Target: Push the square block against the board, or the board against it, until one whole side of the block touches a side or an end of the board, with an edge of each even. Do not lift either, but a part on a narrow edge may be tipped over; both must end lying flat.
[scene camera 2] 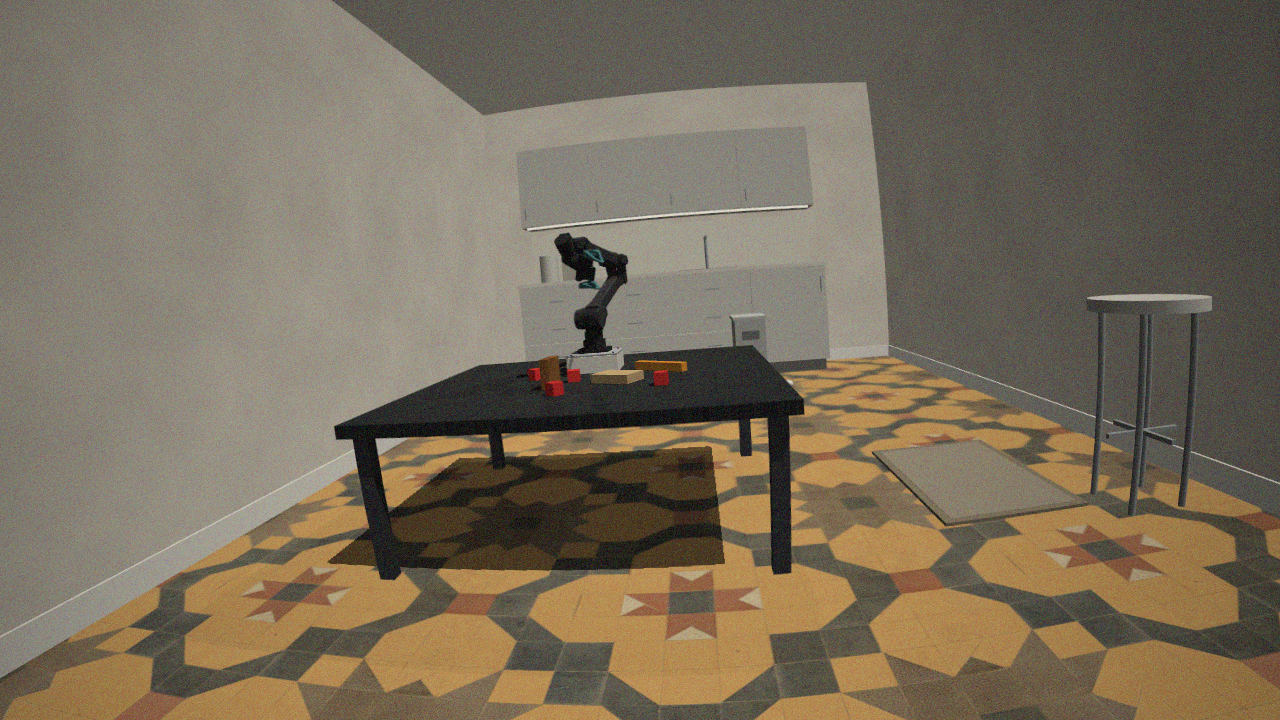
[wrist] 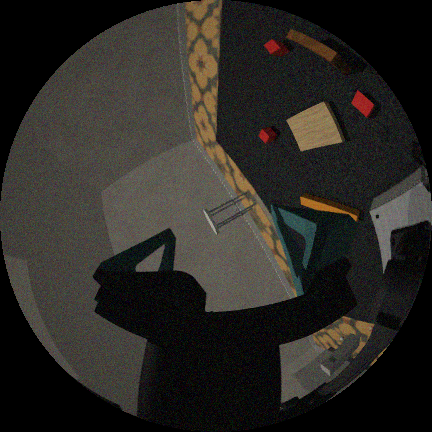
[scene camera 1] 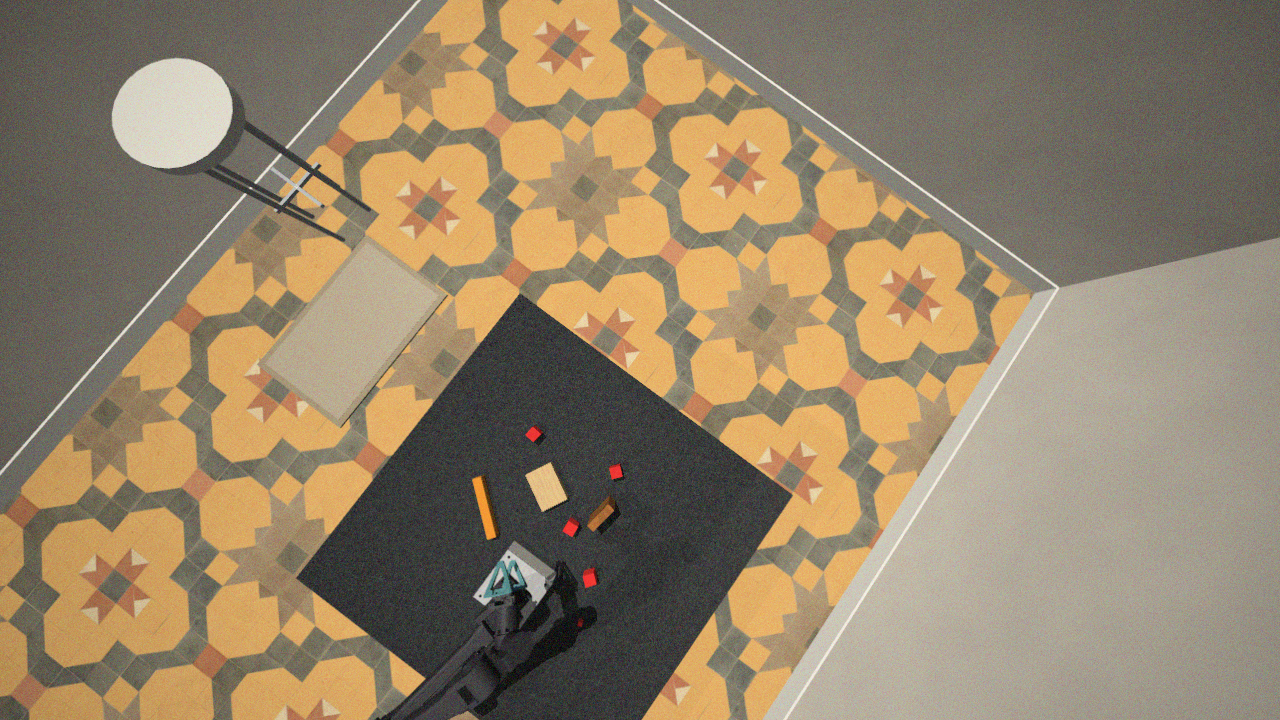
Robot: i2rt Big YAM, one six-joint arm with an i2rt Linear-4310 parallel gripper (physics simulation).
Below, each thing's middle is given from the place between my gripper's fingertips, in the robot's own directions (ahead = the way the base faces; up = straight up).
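Labels:
Tan board (scene camera 1: 545, 482): 9 cm ahead of my hand, 5 cm to the left, 34 cm below. Orange bar (scene camera 1: 480, 485): 11 cm behind my hand, 16 cm to the left, 34 cm below. Brown square block (wrist: 302, 40): 16 cm ahead of my hand, 16 cm to the right, 30 cm below.

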